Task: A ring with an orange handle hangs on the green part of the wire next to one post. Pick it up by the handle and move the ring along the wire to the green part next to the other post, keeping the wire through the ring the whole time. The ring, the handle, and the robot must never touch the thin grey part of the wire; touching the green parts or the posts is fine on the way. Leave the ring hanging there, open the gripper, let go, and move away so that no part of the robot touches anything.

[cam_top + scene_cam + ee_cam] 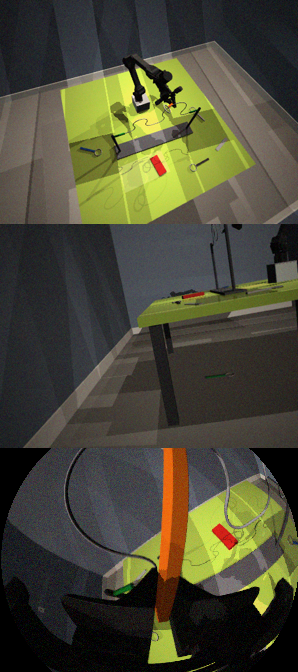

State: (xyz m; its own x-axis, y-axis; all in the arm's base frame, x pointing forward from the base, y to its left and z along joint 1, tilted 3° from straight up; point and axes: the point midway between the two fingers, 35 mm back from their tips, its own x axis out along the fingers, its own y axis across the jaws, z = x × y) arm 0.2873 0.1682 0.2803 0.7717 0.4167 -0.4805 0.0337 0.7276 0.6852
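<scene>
The orange-handled ring lies 6 cm to the right of my gripper tip, 6 cm above it and 2 cm ahead of it. Round my gripper tip: red block 37 cm below, 26 cm ahead, 14 cm to the right; then grey bar 42 cm to the left, 38 cm below, 20 cm ahead; then dark-handled ring 38 cm below, 31 cm ahead, 16 cm to the left.
</scene>
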